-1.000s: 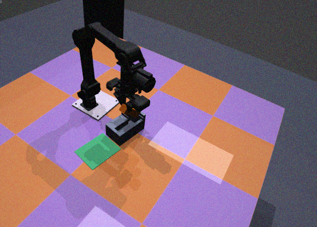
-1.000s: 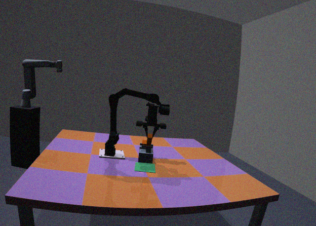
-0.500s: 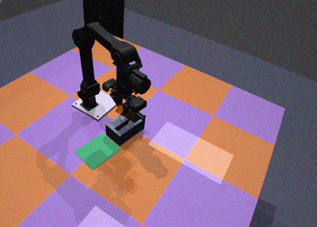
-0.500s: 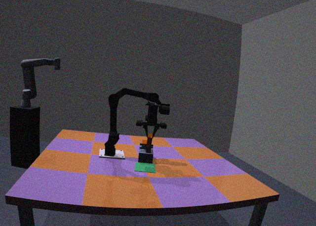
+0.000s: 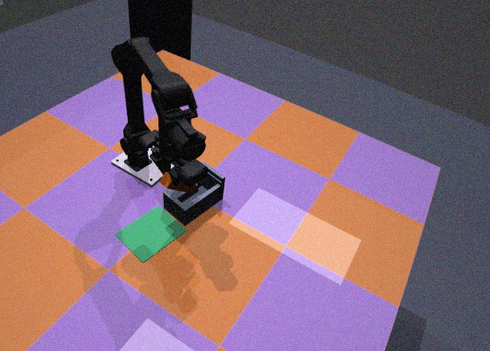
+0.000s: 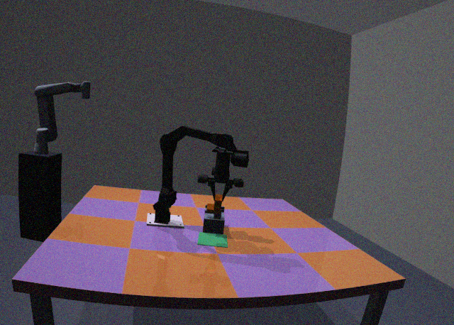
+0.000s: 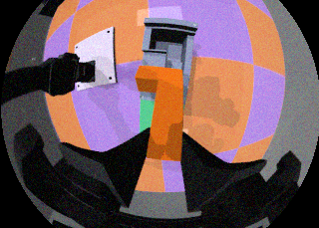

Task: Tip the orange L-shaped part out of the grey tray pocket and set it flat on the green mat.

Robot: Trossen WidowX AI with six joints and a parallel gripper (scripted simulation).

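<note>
My gripper tip is 1 cm past the green mat, 7 cm to the left of it and 17 cm above it. The rest, counted from my gripper tip: orange L-shaped part (1 cm behind, 3 cm to the left, 3 cm below).
</note>
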